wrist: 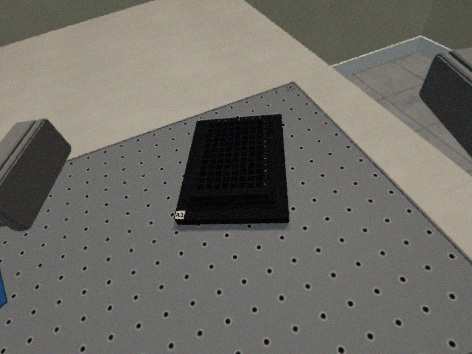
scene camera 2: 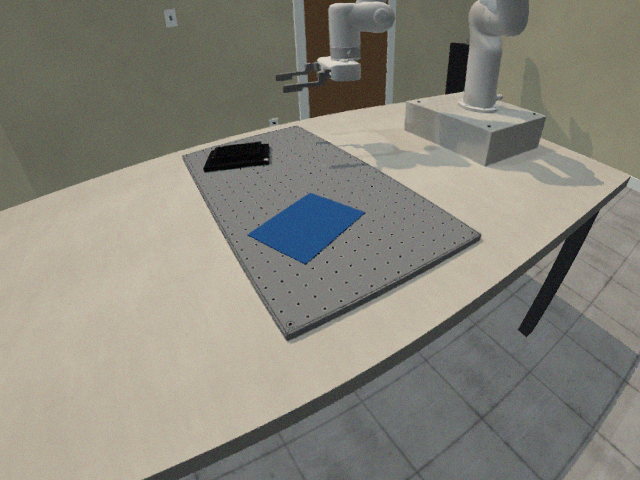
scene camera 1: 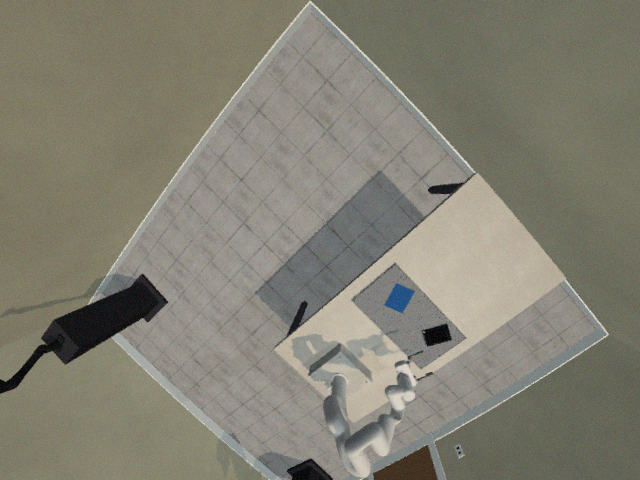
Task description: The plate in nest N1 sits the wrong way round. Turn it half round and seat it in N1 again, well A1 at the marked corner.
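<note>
A black plate [scene camera 1: 437, 334] [scene camera 2: 240, 151] [wrist: 232, 155] with a grid of wells lies in a black nest [scene camera 2: 227, 166] [wrist: 235, 218] on the grey perforated board [scene camera 1: 372, 304] [scene camera 2: 413, 222] [wrist: 210, 310]. Plate and nest are hard to tell apart. A small white label [wrist: 180, 214] with unclear lettering marks the nest's near left corner in the wrist view. Which corner holds well A1 cannot be made out. My gripper [scene camera 1: 426, 363] [scene camera 2: 280, 83] [wrist: 242, 137] is open and empty. It hangs high above the table, back from the nest towards the arm's base; its fingers touch nothing.
A flat blue square [scene camera 1: 399, 298] [scene camera 2: 309, 227] [wrist: 2, 290] lies on the board, apart from the nest. The arm's grey base block [scene camera 1: 325, 359] [scene camera 2: 454, 131] stands on the beige table [scene camera 1: 491, 242] [scene camera 2: 129, 310] [wrist: 125, 65]. The nest lies near one table edge.
</note>
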